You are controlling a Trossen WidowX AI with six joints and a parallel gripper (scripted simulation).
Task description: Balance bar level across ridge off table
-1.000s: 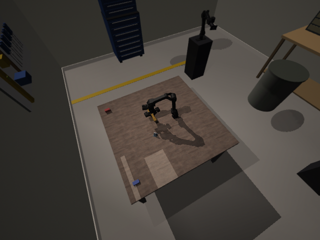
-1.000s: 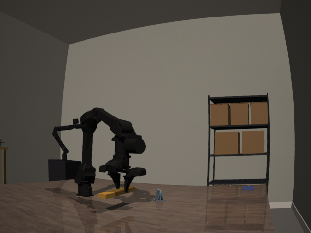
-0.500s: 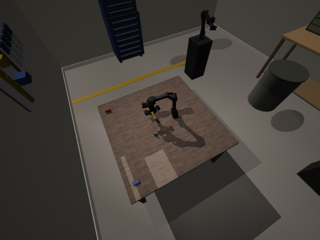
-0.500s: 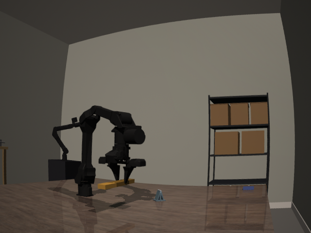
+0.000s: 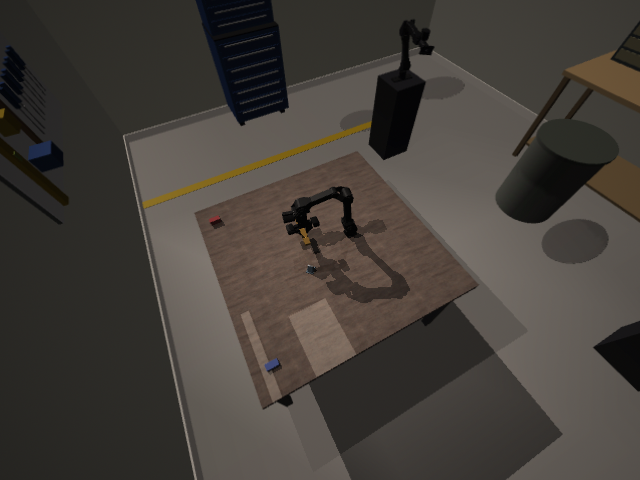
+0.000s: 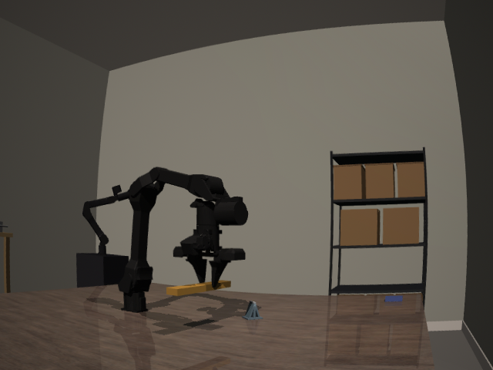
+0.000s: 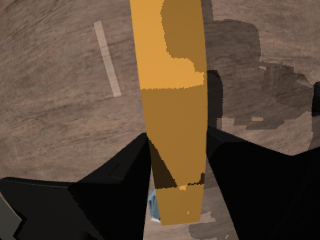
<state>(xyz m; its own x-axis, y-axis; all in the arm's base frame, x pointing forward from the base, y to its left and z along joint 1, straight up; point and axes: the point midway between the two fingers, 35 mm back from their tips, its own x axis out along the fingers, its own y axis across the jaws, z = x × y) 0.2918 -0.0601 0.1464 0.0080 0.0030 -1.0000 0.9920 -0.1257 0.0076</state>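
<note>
My gripper tip is 3 cm to the left of the orange bar. Round my gripper tip: blue block (56 cm to the left, 45 cm ahead, 10 cm below); then red block (45 cm ahead, 44 cm to the right, 10 cm below).
</note>
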